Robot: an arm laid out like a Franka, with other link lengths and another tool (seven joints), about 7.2 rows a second.
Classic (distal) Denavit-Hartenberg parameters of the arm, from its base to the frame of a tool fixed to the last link. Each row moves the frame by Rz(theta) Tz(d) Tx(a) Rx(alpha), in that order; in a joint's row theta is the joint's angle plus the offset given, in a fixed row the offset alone. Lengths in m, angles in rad.
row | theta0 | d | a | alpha
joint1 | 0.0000 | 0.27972 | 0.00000 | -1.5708
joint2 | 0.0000 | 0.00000 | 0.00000 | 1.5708
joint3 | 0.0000 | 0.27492 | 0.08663 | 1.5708
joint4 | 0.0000 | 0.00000 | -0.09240 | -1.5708
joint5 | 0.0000 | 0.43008 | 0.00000 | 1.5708
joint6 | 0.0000 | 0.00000 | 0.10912 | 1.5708
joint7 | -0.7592 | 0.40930 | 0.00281 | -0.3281
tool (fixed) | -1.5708 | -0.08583 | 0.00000 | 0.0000
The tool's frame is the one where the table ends.
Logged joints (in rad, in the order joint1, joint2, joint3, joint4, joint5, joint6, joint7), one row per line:
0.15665, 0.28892, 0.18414, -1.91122, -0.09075, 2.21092, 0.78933
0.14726, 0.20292, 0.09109, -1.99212, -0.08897, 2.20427, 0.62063
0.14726, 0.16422, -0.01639, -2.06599, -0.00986, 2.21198, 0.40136
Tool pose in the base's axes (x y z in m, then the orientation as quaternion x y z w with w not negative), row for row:
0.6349, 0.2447, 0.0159, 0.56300, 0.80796, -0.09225, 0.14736
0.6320, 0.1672, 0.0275, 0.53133, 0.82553, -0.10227, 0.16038
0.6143, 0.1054, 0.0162, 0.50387, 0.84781, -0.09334, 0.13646
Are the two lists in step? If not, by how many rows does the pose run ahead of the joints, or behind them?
They are in step.
